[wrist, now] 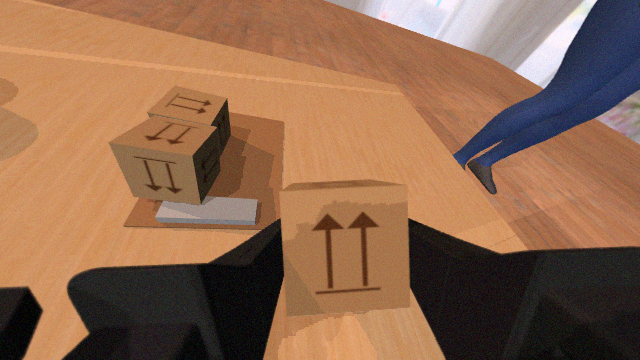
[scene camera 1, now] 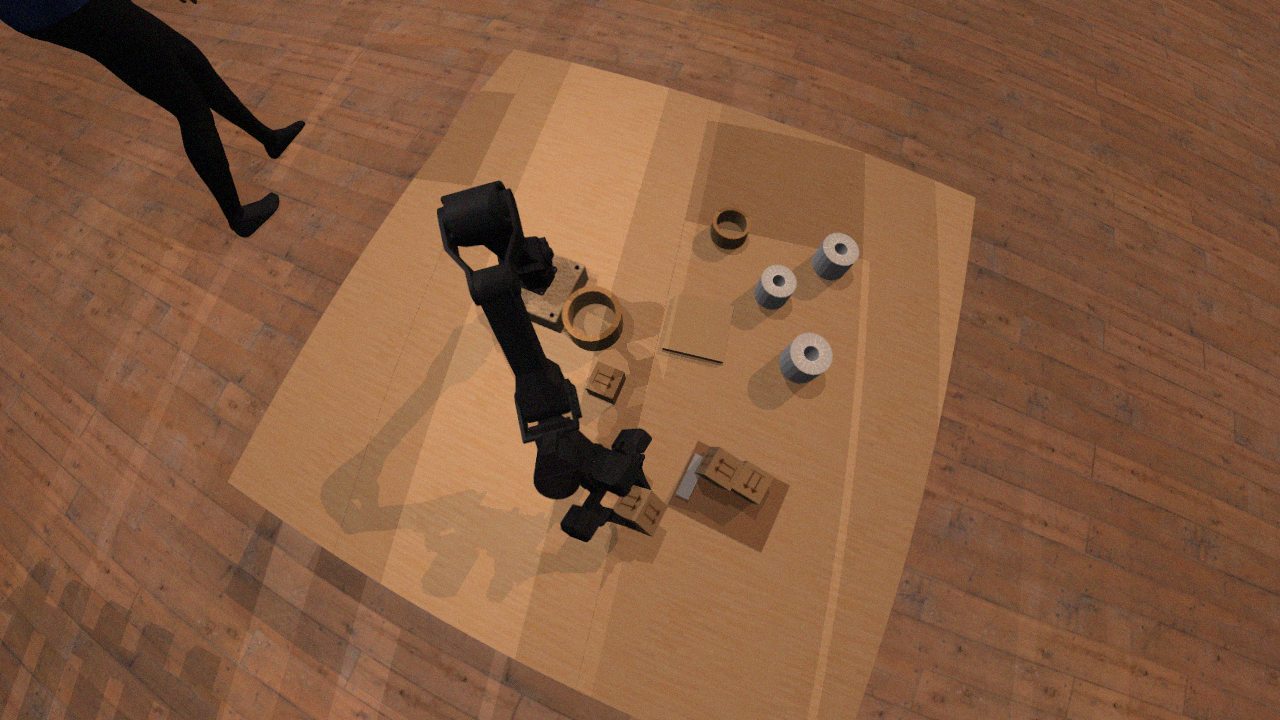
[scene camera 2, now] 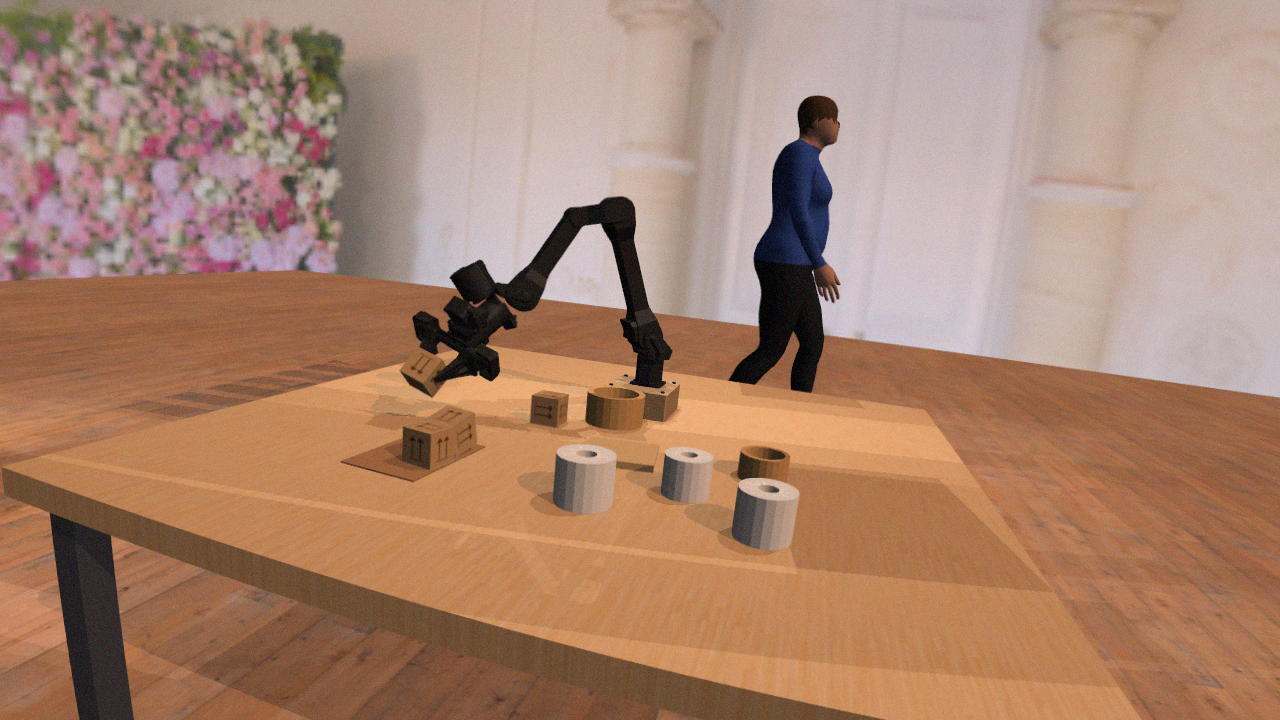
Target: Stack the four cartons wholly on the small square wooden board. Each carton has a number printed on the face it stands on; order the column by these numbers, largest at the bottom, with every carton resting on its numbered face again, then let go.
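My gripper is shut on a brown carton, held tilted above the table, arrows facing the wrist camera. Two cartons touch each other on a brown sheet: one near a pale strip, the other beyond it. A fourth carton stands on the table near the arm's base. The square wooden board has no carton on it. No printed numbers are visible.
The brown sheet bears the pale strip. A large ring stands near the base, a small ring beyond the board. Three grey rolls stand beyond the board; a person stands behind the table.
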